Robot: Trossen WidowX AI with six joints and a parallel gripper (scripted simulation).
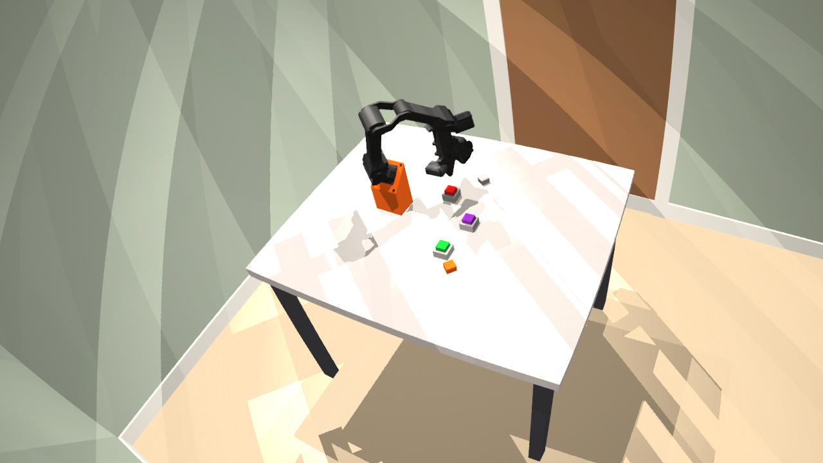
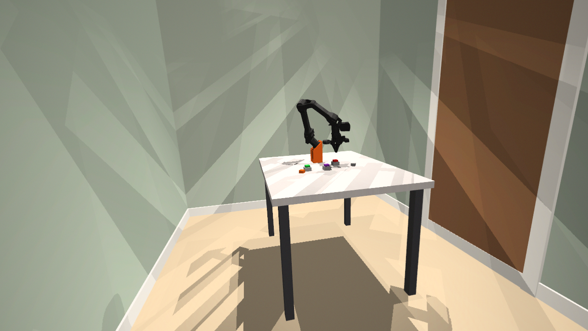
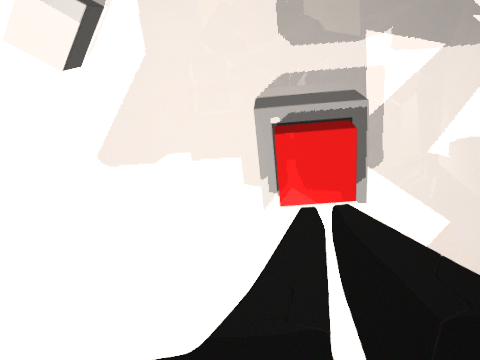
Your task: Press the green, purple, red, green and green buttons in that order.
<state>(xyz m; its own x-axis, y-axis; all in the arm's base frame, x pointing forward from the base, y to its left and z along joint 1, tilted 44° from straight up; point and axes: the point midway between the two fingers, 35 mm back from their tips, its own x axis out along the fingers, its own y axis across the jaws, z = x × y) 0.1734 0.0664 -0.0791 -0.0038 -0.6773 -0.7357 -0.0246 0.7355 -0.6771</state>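
Now: gripper tip 60 mm above the red button, 10 mm to the left of it and 10 mm past it. The rest, counted from my gripper tip: purple button: 110 mm to the right, 110 mm ahead, 60 mm below; then small grey block: 110 mm to the left, 80 mm below, 60 mm ahead; then green button: 240 mm to the right, 90 mm ahead, 60 mm below.
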